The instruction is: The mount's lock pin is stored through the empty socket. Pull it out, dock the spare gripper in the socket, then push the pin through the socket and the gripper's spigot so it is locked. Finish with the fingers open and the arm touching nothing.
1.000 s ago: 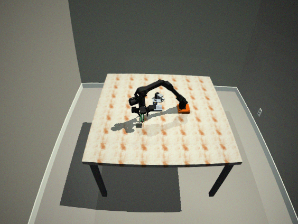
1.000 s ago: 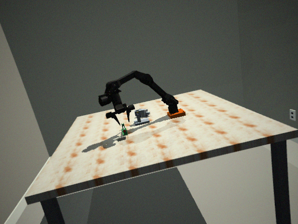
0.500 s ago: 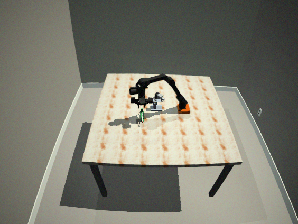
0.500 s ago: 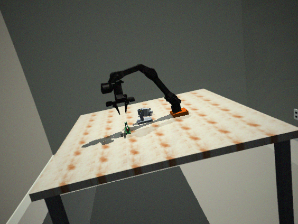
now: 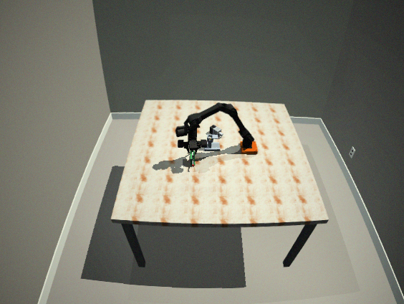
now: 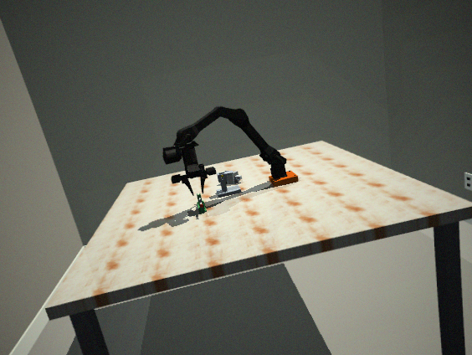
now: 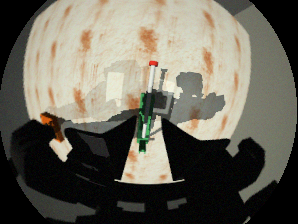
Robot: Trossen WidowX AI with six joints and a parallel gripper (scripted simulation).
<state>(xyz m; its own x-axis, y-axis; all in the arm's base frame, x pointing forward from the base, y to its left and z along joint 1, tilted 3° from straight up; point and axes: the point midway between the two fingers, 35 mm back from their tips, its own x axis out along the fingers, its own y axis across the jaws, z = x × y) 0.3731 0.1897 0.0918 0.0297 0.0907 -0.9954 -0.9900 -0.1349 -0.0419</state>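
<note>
Right now the green holder is 4 cm to the right of my gripper tip and 5 cm below it. Also, from my gripper tip: spare gripper (15 cm behind, 32 cm to the right, 4 cm below); then grey mount (12 cm behind, 17 cm to the right, 2 cm below).
</note>
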